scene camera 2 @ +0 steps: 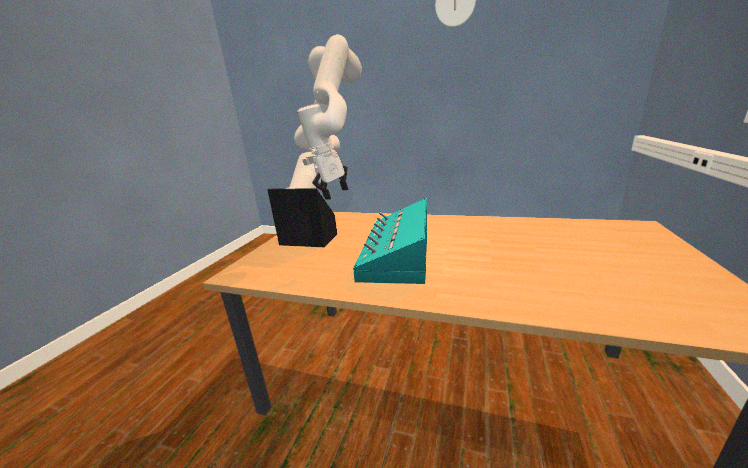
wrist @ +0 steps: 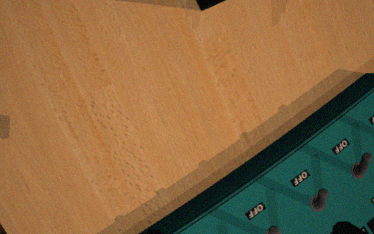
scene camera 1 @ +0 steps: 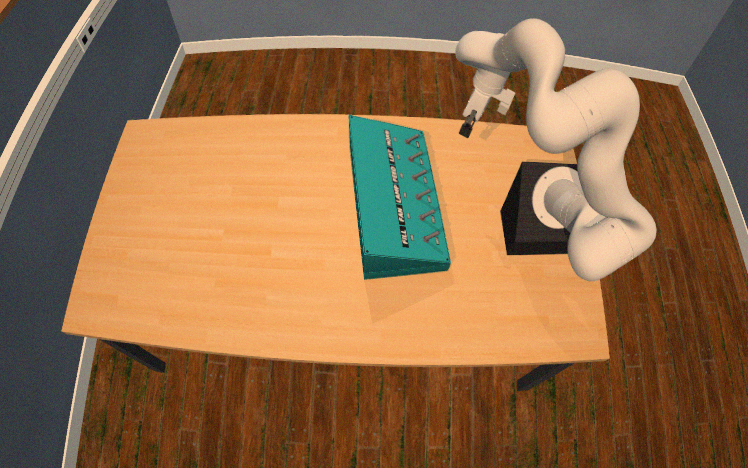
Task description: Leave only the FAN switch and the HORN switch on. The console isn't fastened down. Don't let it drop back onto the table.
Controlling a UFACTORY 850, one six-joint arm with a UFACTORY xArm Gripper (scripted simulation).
Labels:
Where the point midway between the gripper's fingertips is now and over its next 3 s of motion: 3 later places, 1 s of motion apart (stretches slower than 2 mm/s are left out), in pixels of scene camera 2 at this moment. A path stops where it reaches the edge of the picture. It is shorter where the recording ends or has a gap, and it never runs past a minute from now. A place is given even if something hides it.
The gripper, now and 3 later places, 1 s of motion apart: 337, 194; 368, 189; 382, 184; 402, 183

